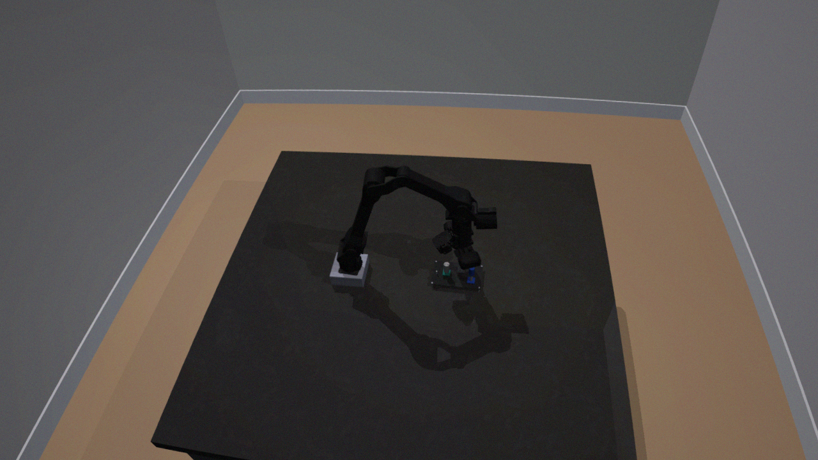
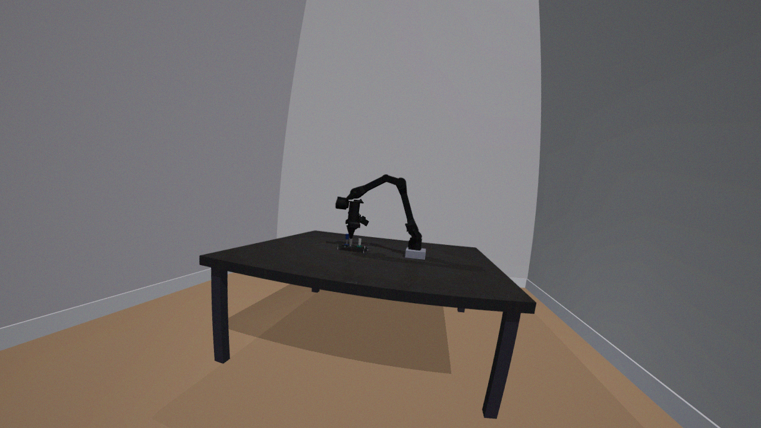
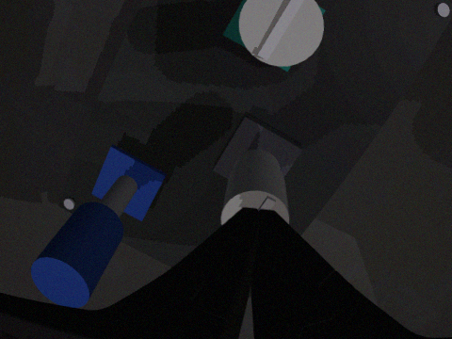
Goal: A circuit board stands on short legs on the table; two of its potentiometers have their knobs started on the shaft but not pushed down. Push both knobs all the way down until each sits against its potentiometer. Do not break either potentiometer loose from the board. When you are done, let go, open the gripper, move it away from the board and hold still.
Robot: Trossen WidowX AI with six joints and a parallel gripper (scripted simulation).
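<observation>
Now: the white knob 1 cm below my gripper tip.
</observation>
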